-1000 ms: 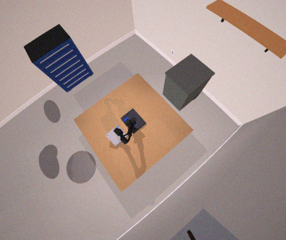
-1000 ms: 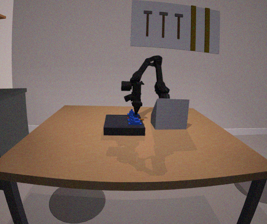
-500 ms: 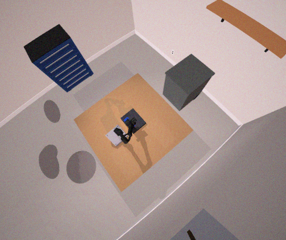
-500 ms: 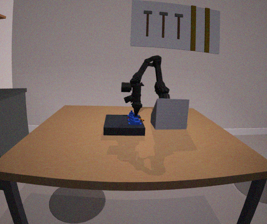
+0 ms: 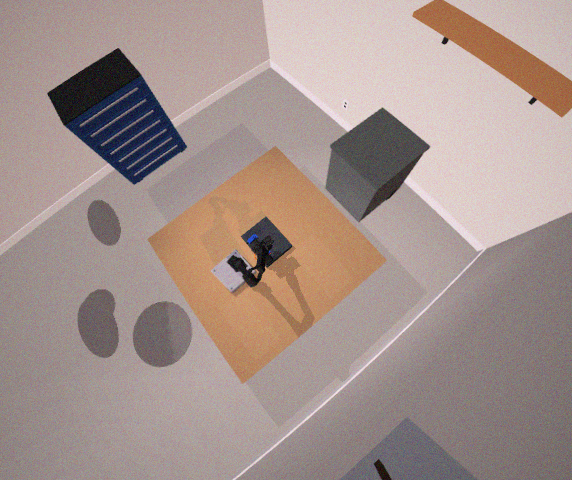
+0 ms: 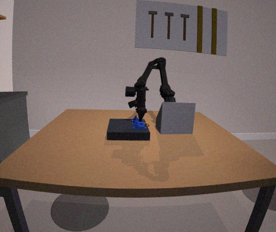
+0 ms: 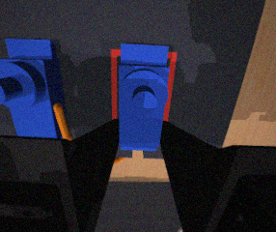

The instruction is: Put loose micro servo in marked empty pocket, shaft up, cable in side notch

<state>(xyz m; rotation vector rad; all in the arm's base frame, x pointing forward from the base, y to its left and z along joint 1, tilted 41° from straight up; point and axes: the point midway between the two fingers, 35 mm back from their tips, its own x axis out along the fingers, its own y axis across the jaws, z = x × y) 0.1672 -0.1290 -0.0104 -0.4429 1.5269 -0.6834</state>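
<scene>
Right now the dark robot deck is 13 cm ahead of my gripper tip, 6 cm to the left of it and 3 cm below it.
</scene>
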